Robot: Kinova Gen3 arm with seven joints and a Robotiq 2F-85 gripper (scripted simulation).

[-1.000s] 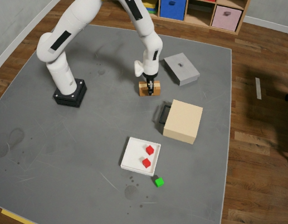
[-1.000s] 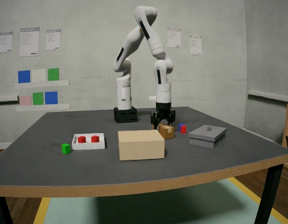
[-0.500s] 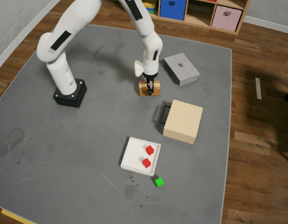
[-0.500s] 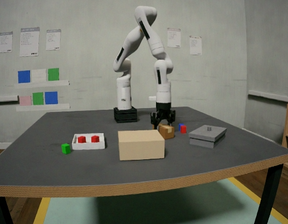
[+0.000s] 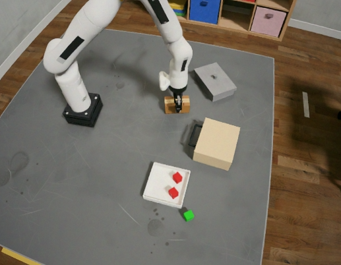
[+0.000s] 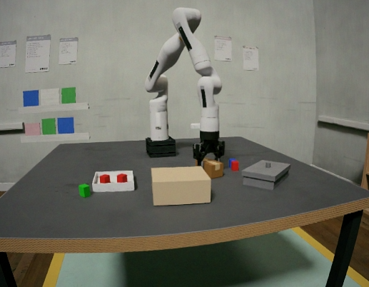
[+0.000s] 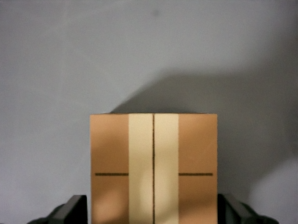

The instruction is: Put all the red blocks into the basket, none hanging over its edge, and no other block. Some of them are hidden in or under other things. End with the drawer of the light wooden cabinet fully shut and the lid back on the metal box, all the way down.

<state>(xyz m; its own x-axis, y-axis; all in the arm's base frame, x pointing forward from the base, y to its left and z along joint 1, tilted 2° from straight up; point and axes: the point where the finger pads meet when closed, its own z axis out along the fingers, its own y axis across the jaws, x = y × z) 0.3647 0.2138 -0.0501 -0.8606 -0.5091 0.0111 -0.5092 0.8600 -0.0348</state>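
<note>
Now: hand right at the cardboard box. Round my hand: blue block (10 cm behind, 11 cm to the left, 2 cm below); then lid (10 cm ahead, 21 cm to the left, 1 cm above); then metal box (10 cm ahead, 21 cm to the left, 1 cm below).
</note>
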